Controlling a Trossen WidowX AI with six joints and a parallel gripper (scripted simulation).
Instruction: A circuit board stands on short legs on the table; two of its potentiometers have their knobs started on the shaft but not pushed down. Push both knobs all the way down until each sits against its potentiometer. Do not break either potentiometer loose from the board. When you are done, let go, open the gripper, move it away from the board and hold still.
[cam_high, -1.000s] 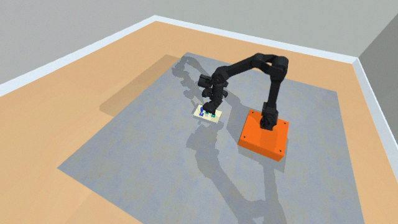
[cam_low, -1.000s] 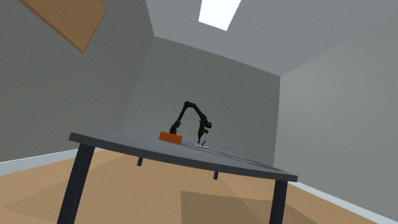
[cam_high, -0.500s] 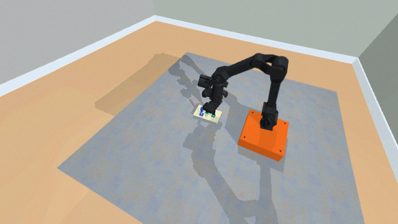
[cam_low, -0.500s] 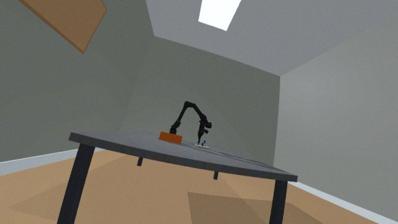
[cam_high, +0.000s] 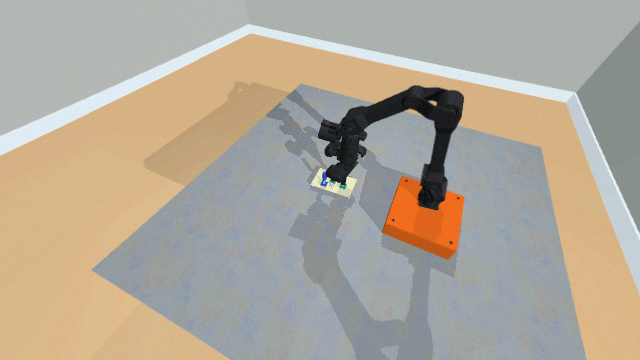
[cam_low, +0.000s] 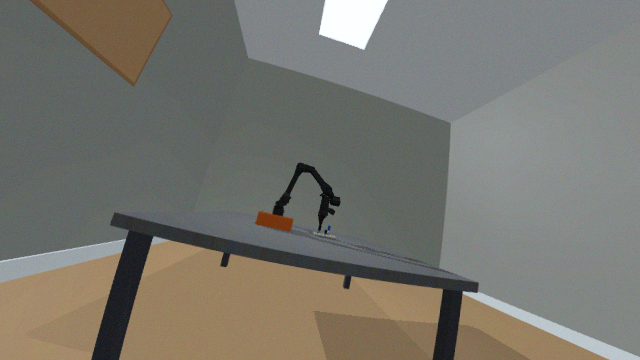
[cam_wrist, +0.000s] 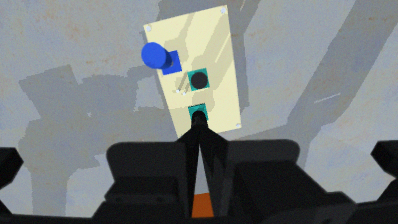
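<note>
My gripper tip is 1 cm above the black knob. The rest, counted from my gripper tip: blue knob: 7 cm ahead, 1 cm to the left, 1 cm below.
</note>
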